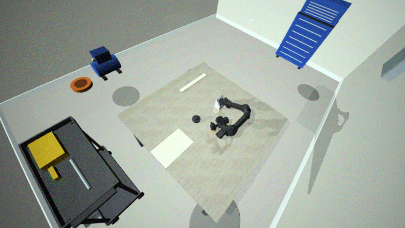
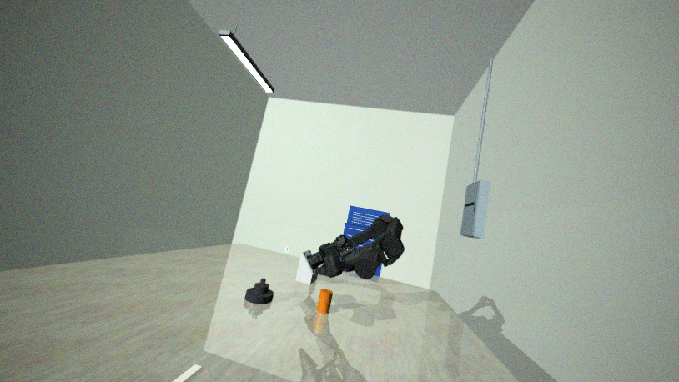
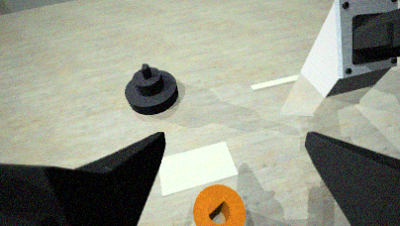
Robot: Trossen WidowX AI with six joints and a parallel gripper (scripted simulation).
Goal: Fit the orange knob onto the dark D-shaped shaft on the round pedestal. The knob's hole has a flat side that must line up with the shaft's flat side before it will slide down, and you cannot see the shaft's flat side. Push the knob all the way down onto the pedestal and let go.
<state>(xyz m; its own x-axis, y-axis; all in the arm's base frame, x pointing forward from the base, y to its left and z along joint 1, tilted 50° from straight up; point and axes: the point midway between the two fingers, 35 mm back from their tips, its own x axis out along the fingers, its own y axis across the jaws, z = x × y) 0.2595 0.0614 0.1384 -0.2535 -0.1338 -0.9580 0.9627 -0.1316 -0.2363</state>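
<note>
My gripper tip is now 80 mm above the orange knob, 30 mm to the right of it and 20 mm short of it. Round my gripper tip: pedestal (170 mm to the right, 80 mm below, 70 mm ahead).
</note>
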